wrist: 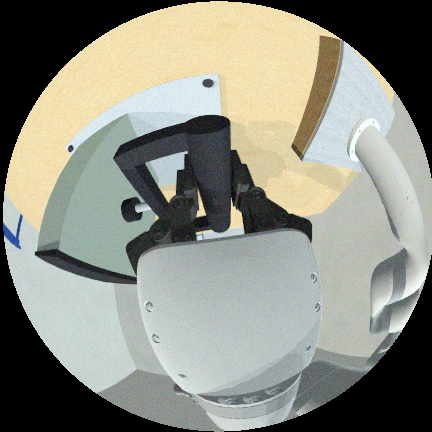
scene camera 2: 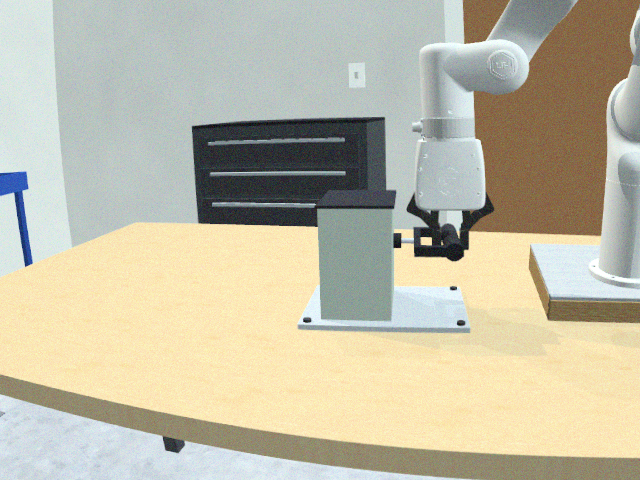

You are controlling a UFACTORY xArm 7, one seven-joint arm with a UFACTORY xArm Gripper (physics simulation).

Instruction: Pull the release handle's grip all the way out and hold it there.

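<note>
The release handle's grip [scene camera 2: 454,251] [wrist: 210,142] is a thick black bar on a black frame. A thin pale rod [scene camera 2: 407,240] [wrist: 143,207] joins this frame to a black collar on the side of the grey-green box [scene camera 2: 355,263] [wrist: 95,195], and a short stretch of rod shows. My gripper [scene camera 2: 450,240] [wrist: 210,163] points down, with one finger inside the frame and the other on the outer side of the bar. Its fingers are shut on the grip, close against both sides. The far end of the bar is partly hidden by the fingers in the scene view.
The box has a dark top [scene camera 2: 356,198] and stands on a pale base plate [scene camera 2: 429,310] [wrist: 170,95] with dark bolts, on the wooden table [scene camera 2: 206,335]. The robot's mounting block [scene camera 2: 568,273] [wrist: 345,100] is at the right. A black drawer cabinet [scene camera 2: 279,157] stands behind the table.
</note>
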